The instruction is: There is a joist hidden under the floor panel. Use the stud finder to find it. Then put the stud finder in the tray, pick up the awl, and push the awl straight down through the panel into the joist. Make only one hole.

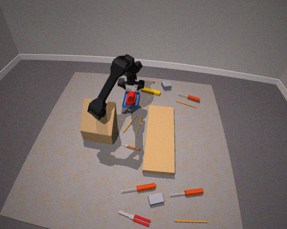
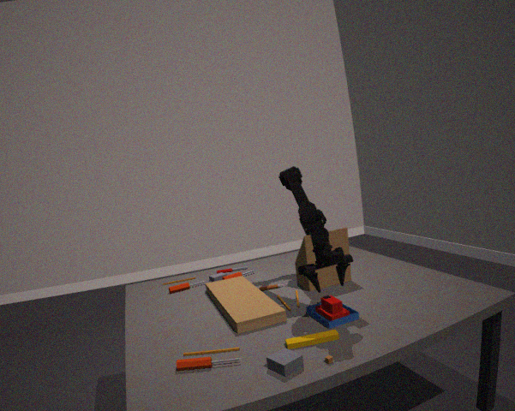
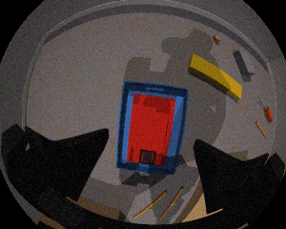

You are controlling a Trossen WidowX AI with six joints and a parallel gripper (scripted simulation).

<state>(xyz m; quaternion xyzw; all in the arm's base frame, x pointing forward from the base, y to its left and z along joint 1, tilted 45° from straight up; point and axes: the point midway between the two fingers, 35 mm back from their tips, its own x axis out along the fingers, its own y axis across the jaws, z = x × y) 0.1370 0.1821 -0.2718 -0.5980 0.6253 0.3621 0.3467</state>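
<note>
Right now my gripper tip is 5 cm above the red stud finder and 2 cm to the left of it. Also, from my gripper tip: grey block (27 cm ahead, 22 cm to the left, 9 cm below); then blue tray (9 cm below, 1 cm to the right); then yellow bar (14 cm ahead, 12 cm to the left, 9 cm below).
</note>
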